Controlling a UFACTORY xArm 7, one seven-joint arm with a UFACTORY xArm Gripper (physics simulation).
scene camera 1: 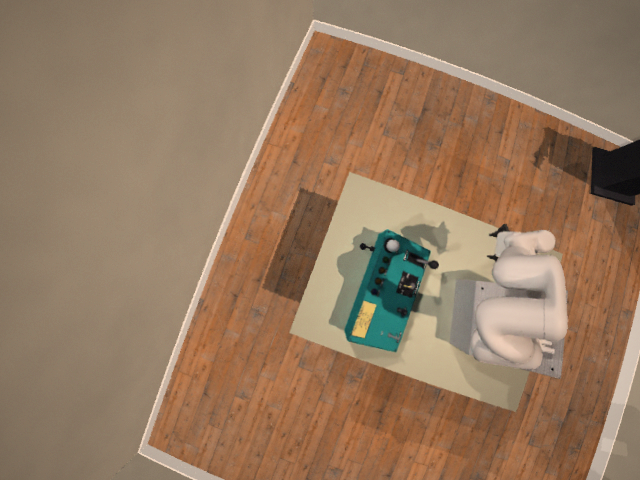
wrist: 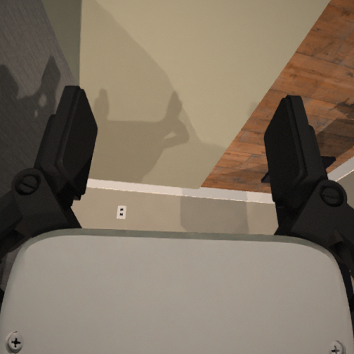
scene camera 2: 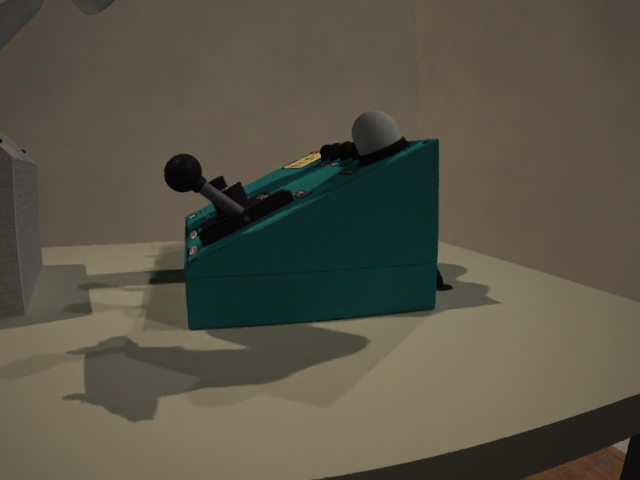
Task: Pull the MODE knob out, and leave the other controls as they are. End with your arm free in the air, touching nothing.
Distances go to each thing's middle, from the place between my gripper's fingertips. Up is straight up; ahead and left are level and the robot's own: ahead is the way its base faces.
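Labels:
I look at the ball-tipped lever [scene camera 2: 182, 173], which is 120 mm to the left of my hand, 230 mm ahead of it and 80 mm below it. As for the teal control box [scene camera 2: 351, 230], counted from my hand it is 280 mm to the left, 380 mm ahead and 110 mm below.

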